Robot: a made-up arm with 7 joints. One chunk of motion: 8 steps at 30 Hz.
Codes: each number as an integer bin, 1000 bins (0 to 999) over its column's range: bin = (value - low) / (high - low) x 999, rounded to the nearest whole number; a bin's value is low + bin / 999 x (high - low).
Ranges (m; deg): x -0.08..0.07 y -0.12..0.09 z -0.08..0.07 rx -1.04..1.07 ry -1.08..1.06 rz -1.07..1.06
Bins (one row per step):
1: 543 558 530 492 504 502
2: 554 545 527 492 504 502
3: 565 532 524 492 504 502
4: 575 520 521 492 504 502
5: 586 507 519 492 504 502
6: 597 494 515 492 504 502
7: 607 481 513 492 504 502
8: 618 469 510 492 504 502
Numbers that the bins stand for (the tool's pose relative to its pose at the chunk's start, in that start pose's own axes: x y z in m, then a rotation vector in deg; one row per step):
1: 0.0015 -0.0027 -0.0004 0.00 0.00 0.00
2: 0.0032 -0.0054 -0.0009 0.00 0.00 0.00
3: 0.0048 -0.0082 -0.0013 0.00 0.00 0.00
4: 0.0063 -0.0107 -0.0018 0.00 0.00 0.00
5: 0.0080 -0.0134 -0.0021 0.00 0.00 0.00
6: 0.0096 -0.0162 -0.0027 0.00 0.00 0.00
7: 0.0111 -0.0189 -0.0030 0.00 0.00 0.00
8: 0.0128 -0.0214 -0.0034 0.00 0.00 0.00

